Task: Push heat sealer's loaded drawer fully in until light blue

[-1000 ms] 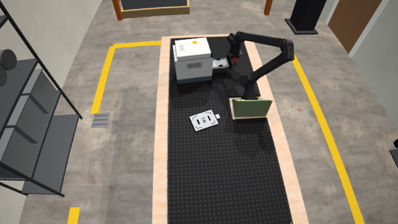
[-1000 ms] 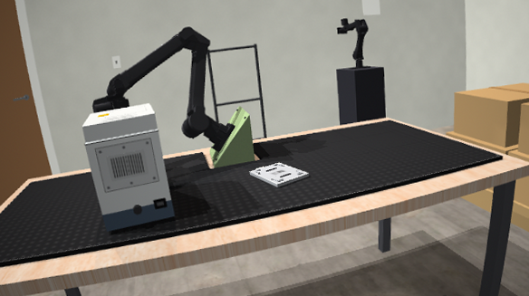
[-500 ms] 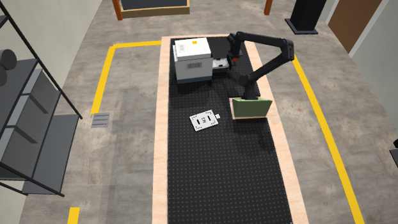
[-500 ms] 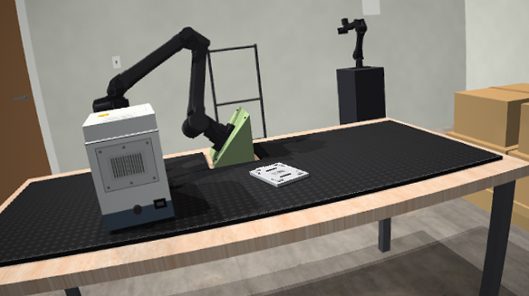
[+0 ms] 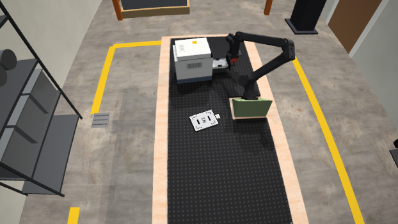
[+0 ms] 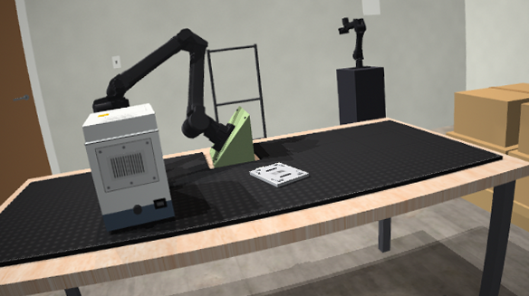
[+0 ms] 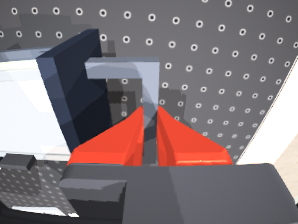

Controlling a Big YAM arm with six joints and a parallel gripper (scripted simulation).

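My gripper is now 11 cm short of the dark sealer drawer and 1 cm above it. Also, from my hand: white tag 43 cm to the left, 20 cm ahead, 9 cm below.
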